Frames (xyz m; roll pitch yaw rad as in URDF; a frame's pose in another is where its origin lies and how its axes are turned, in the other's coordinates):
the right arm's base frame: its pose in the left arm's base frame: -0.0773 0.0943 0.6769 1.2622 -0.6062 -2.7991
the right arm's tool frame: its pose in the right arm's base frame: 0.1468 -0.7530 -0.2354 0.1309 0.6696 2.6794
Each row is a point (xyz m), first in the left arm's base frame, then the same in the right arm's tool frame.
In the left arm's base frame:
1: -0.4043 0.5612 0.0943
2: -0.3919 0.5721 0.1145
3: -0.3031 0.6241 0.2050
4: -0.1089 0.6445 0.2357
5: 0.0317 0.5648 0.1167
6: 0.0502 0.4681 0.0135
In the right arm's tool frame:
1: -0.0991 0.2018 0.6500
2: -0.0989 0.1848 0.6697
3: -0.0711 0.1049 0.7775
4: 0.0774 0.0558 0.8983
5: 0.2658 0.1211 0.8756
6: 0.3528 0.1832 0.7811

